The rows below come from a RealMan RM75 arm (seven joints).
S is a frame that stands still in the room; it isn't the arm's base.
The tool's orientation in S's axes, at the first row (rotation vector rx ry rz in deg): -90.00 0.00 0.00
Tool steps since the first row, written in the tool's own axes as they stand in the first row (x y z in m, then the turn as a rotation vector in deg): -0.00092 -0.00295 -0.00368 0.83 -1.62 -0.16; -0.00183 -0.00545 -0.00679 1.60 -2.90 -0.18; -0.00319 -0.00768 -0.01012 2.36 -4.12 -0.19; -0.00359 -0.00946 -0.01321 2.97 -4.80 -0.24; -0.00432 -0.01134 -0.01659 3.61 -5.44 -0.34
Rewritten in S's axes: -0.00092 -0.00368 0.00295 0.83 -0.16 1.62; -0.00183 -0.00679 0.00545 1.60 -0.18 2.90; -0.00319 -0.01012 0.00768 2.36 -0.19 4.12; -0.00359 -0.01321 0.00946 2.97 -0.24 4.80; -0.00432 -0.01659 0.01134 3.61 -0.34 5.44
